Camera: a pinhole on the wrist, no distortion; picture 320 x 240 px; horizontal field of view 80.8 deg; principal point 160.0 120.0 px. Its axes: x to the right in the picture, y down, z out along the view. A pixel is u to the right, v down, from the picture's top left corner.
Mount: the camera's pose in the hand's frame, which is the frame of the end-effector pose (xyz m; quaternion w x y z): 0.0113 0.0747 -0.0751 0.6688 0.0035 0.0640 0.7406
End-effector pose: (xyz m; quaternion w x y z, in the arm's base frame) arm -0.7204 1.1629 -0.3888 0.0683 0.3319 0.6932 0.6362
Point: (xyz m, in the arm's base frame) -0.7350 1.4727 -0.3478
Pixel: 105 37
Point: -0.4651 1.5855 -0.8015
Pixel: 28 188
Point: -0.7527 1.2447 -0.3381
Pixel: 67 28
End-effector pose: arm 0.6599 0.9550 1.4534 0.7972 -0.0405 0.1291 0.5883
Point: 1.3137 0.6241 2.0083
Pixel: outside the picture
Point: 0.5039 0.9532 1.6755
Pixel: 219 213
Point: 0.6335 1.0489 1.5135
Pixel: 119 75
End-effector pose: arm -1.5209 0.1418 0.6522 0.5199 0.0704 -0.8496 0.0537
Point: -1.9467 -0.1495 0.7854
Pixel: 6 15
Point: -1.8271 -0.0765 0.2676
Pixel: 68 222
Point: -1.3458 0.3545 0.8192
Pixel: behind the camera
